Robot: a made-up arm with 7 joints.
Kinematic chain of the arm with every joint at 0, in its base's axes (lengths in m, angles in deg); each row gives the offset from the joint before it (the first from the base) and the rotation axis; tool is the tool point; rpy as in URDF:
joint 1: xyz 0 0 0.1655 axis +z
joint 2: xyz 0 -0.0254 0.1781 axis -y
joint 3: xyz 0 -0.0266 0.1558 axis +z
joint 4: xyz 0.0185 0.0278 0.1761 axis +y
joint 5: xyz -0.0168 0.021 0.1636 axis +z
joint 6: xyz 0 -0.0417 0.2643 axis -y
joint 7: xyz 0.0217 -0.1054 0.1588 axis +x
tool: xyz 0 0 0 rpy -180 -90 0
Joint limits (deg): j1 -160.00..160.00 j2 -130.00..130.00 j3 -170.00..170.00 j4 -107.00..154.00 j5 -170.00..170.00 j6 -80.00..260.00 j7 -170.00..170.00
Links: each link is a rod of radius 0.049 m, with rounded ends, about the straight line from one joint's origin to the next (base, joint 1, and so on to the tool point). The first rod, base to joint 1, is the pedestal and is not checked.
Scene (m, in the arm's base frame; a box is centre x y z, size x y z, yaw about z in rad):
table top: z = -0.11
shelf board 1: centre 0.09 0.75 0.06 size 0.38 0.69 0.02 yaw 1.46
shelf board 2: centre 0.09 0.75 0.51 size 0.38 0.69 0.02 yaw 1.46
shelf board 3: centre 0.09 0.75 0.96 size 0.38 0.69 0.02 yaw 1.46
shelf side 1: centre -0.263 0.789 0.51 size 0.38 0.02 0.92 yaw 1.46
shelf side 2: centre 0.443 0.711 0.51 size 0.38 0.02 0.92 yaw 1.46
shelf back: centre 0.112 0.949 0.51 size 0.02 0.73 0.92 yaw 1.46
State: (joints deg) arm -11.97 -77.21 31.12 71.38 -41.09 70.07 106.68
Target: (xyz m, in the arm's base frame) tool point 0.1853 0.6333 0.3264
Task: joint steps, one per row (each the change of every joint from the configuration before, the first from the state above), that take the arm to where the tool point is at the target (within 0.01 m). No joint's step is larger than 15 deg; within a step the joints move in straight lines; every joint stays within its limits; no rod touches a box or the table.
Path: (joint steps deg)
1: 1.35 3.36 6.10 12.60 -2.03 4.75 0.00
2: 1.35 3.35 6.10 12.59 -2.02 4.75 0.00
3: 1.35 3.36 6.10 12.60 -2.03 4.75 0.00
4: 1.35 3.36 6.10 12.60 -2.02 4.76 0.00
5: 1.35 3.35 6.10 12.59 -2.03 4.75 0.00
6: 1.35 3.36 6.10 12.60 -2.02 4.75 0.00
7: 10.50 -3.13 -2.05 -13.89 -0.05 -9.07 0.00
8: 10.50 -3.13 -2.05 -13.88 -0.05 -9.06 0.00
9: 10.50 -3.13 -2.05 -13.89 -0.04 -9.06 0.00

